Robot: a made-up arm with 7 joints. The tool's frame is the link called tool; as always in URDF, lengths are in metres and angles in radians. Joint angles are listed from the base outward. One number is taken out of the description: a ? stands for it. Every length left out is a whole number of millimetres.
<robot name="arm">
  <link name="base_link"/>
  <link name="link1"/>
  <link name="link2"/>
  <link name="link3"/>
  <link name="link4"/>
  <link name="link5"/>
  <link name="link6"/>
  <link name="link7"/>
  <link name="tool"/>
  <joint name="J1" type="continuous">
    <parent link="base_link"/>
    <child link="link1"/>
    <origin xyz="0 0 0.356" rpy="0 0 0"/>
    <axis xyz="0 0 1"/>
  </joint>
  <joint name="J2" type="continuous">
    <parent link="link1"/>
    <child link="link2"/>
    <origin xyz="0 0 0" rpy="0 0 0"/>
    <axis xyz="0 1 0"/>
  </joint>
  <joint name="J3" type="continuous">
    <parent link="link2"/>
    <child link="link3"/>
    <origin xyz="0 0 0.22" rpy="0 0 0"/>
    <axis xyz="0 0 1"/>
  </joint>
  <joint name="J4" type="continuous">
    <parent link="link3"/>
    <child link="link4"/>
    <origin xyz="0.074 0 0" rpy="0 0 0"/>
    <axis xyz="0 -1 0"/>
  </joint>
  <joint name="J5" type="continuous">
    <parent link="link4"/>
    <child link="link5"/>
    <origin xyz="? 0 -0.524" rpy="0 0 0"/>
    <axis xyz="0 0 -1"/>
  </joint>
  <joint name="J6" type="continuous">
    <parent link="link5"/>
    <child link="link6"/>
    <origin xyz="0 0 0" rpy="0 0 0"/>
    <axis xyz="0 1 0"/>
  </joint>
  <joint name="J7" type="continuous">
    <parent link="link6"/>
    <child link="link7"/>
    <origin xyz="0.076 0 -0.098" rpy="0 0 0"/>
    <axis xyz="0 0 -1"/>
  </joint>
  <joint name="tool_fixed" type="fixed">
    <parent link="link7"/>
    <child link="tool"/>
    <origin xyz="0 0 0" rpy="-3.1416 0 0"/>
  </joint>
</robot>
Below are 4 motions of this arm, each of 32 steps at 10 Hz.
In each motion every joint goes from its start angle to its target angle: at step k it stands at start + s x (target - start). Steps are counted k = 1, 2, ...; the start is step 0. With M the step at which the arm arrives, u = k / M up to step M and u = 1 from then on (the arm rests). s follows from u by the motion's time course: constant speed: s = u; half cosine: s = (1 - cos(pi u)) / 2; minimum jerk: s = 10 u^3 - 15 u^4 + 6 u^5.
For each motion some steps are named. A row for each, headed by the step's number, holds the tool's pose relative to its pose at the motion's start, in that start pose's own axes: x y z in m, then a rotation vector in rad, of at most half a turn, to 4 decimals.
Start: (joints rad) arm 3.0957 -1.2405 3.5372 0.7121 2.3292 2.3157 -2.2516
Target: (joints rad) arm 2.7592 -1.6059 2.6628 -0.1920 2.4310 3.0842 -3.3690
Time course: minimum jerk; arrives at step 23
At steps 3, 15, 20, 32:
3: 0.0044 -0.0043 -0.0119 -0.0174 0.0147 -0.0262
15: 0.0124 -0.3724 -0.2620 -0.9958 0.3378 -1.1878
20: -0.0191 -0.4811 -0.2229 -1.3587 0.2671 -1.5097
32: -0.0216 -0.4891 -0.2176 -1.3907 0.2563 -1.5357

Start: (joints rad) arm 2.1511 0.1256 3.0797 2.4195 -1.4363 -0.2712 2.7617
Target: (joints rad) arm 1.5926 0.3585 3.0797 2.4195 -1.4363 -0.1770 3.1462
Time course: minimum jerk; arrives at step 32
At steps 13, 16, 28, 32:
13: 0.0538 -0.0402 -0.0189 0.0094 0.1294 -0.0444
16: 0.0739 -0.0651 -0.0299 0.0227 0.1918 -0.0701
28: 0.0986 -0.1419 -0.0599 0.0866 0.3419 -0.1524
32: 0.0986 -0.1444 -0.0608 0.0893 0.3462 -0.1554

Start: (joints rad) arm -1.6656 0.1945 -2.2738 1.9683 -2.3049 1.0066 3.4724
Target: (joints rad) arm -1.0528 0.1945 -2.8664 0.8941 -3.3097 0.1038 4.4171
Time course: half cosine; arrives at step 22
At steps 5, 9, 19, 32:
5: -0.0242 0.0682 -0.0444 -0.0347 -0.1960 -0.0208
9: -0.0406 0.1993 -0.1558 -0.2012 -0.5714 -0.0577
19: 0.1115 0.4252 -0.5068 -1.0521 -1.2911 -0.2550
32: 0.1324 0.4327 -0.5322 -1.1301 -1.3257 -0.2845

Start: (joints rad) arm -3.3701 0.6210 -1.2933 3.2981 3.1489 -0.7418 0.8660
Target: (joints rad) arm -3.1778 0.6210 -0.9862 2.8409 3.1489 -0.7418 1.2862
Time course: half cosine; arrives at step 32
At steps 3, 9, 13, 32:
3: 0.0020 -0.0016 0.0026 0.0018 0.0095 0.0170
9: 0.0196 -0.0122 0.0212 0.0167 0.0823 0.1421
13: 0.0435 -0.0199 0.0388 0.0349 0.1635 0.2707
32: 0.1694 -0.0107 0.0747 0.1325 0.4980 0.6978

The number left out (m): 0.119
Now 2 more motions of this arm.
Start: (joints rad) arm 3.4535 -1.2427 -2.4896 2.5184 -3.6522 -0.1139 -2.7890
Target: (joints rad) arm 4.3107 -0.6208 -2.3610 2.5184 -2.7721 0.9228 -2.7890
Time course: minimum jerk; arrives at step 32
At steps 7, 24, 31, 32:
7: 0.0162 -0.0749 0.0017 0.1074 0.0801 0.0408
24: 0.1482 -0.7420 -0.4092 1.0174 0.5943 1.0316
31: 0.1632 -0.7773 -0.4933 1.0555 0.5930 1.2103
32: 0.1632 -0.7774 -0.4935 1.0556 0.5930 1.2108

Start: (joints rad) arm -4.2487 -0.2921 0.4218 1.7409 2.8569 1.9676 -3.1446
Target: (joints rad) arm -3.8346 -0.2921 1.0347 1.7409 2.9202 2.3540 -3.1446
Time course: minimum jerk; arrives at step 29
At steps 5, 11, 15, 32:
5: 0.0010 -0.0188 0.0090 -0.0264 0.0275 0.0278
11: 0.0226 -0.1282 0.0746 -0.2003 0.1987 0.1937
15: 0.0706 -0.2204 0.1549 -0.3940 0.3717 0.3495
32: 0.2172 -0.3214 0.3171 -0.7972 0.6770 0.6032

